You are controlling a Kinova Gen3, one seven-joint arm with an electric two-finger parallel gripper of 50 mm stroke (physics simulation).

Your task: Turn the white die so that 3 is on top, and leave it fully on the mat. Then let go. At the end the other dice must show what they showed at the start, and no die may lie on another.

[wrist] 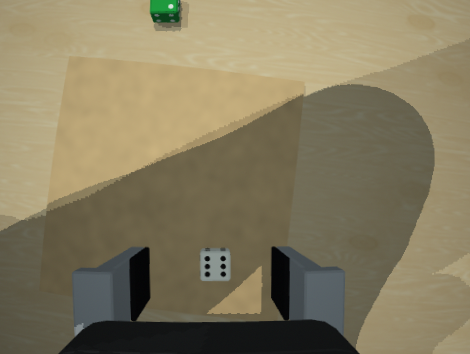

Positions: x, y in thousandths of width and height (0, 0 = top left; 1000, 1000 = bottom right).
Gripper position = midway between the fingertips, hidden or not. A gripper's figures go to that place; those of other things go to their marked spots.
Labels:
The gripper (448, 773): 19 cm from the lens. A tan mat (371, 448) is 26 cm from the lens.

